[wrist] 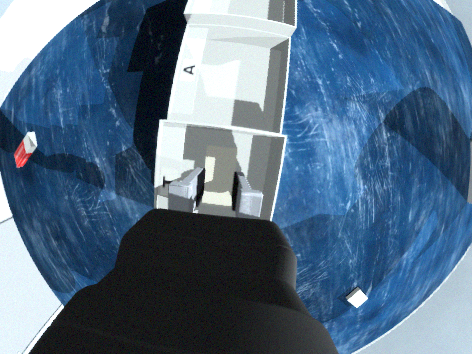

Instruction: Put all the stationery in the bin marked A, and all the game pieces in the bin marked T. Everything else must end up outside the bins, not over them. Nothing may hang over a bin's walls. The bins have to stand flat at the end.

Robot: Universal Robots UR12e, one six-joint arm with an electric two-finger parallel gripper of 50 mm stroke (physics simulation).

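Frame: origin at the arm's base, x ahead, y left, z up, level; millimetres.
Seen in the pictures: gripper, between the fingertips: (218,181).
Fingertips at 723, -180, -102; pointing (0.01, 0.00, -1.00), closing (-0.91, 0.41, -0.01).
A point is followed by its place in that frame, as x, y, z.
My gripper (218,181) @(723, -180, -102) is shut on a cream block (218,198) @(727, -167, -98), at the lower middle of the wrist view. The block and the fingertips show against the inside of the bin marked T (271,167) @(679, -181, -88). Their exact height relative to its walls and floor is hard to tell. The bin marked A (279,82) @(648, -245, -99) adjoins bin T on its upper side, and no object shows inside it. A red and white eraser (25,149) @(974, -309, -100) lies on the blue table at the far left, outside the bins. A small white block (357,297) @(581, 66, -106) lies at the lower right, also outside. The near end of bin T is hidden by the gripper.
A third bin (240,22) @(667, -296, -75) adjoins bin A at the top edge, partly out of view, its letter not showing. The three bins form a row across the blue table (325,175) @(622, -151, -113). Dark shadows fall left of the bins and at the right.
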